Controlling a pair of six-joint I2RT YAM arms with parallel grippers.
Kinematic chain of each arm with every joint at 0, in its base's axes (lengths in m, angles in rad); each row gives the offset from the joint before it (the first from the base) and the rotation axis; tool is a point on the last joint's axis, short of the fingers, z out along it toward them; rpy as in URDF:
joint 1: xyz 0 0 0.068 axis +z
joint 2: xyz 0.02 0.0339 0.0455 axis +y
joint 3: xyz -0.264 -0.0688 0 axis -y
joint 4: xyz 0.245 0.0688 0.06 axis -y
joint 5: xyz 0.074 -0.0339 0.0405 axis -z
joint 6: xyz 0.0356 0 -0.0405 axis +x
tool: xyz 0 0 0 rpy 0 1.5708 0
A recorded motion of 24 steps. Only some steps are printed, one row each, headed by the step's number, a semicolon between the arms.
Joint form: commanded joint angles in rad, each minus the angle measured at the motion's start. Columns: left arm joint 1, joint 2, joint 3, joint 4, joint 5, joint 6; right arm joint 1, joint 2, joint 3, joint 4, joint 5, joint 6.
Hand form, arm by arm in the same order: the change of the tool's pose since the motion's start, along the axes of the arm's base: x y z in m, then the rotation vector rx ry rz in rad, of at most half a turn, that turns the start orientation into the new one. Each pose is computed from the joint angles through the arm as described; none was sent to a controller.
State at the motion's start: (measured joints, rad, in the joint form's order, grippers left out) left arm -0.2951 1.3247 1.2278 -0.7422 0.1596 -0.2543; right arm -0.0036 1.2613 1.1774 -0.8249 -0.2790 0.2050
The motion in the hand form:
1: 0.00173 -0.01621 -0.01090 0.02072 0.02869 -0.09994; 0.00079 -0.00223 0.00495 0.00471 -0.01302 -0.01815
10: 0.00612 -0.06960 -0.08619 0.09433 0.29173 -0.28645; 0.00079 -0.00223 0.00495 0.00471 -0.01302 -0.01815
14: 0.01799 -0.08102 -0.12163 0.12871 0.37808 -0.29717; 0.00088 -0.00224 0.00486 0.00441 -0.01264 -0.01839
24: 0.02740 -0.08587 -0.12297 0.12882 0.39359 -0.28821; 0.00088 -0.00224 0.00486 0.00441 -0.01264 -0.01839
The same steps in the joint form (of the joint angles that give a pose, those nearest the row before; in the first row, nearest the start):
1: -0.0496 0.0362 -0.0046 -0.0008 0.0248 0.0458; -0.0084 0.0000 0.0156 0.0004 0.0023 0.0111
10: -0.2018 0.2438 -0.0584 -0.0141 0.0679 0.0595; -0.0084 0.0000 0.0156 0.0004 0.0023 0.0111
14: -0.2152 0.3655 -0.0584 0.0153 0.0679 0.0591; -0.0084 0.0004 0.0157 0.0004 0.0027 0.0111
24: -0.2140 0.4101 -0.0107 -0.0004 0.0687 0.0500; -0.0084 0.0004 0.0157 0.0004 0.0027 0.0111

